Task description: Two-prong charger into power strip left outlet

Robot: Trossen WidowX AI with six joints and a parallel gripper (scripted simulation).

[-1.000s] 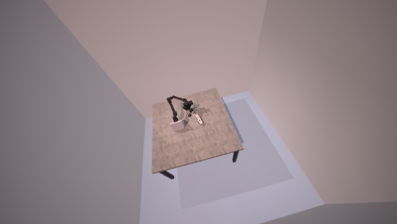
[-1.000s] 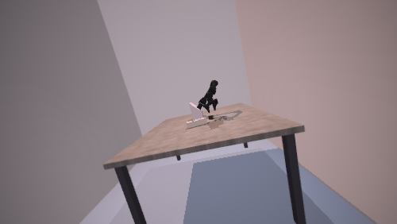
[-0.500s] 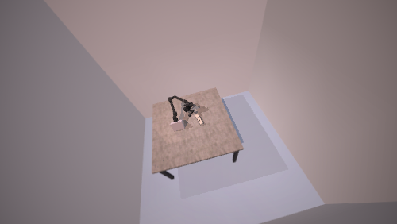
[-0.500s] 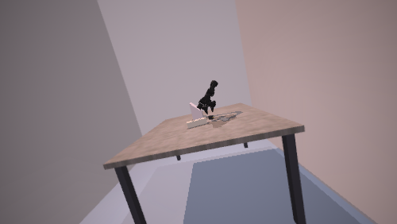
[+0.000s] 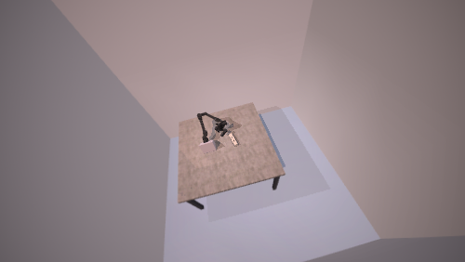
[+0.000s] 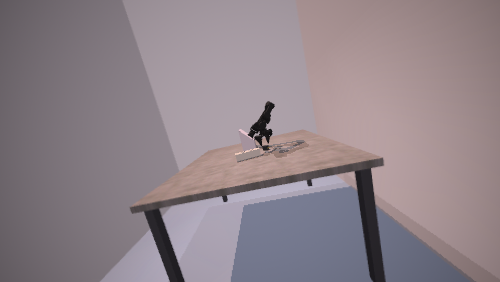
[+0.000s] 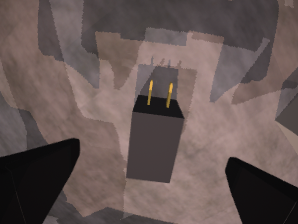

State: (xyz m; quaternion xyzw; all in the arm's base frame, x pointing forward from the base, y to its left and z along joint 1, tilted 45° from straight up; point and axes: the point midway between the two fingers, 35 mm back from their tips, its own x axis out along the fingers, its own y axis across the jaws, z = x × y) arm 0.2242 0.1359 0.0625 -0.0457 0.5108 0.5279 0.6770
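My gripper tip is now 1 cm short of the two-prong charger, 1 cm to the right of it and 3 cm above it.
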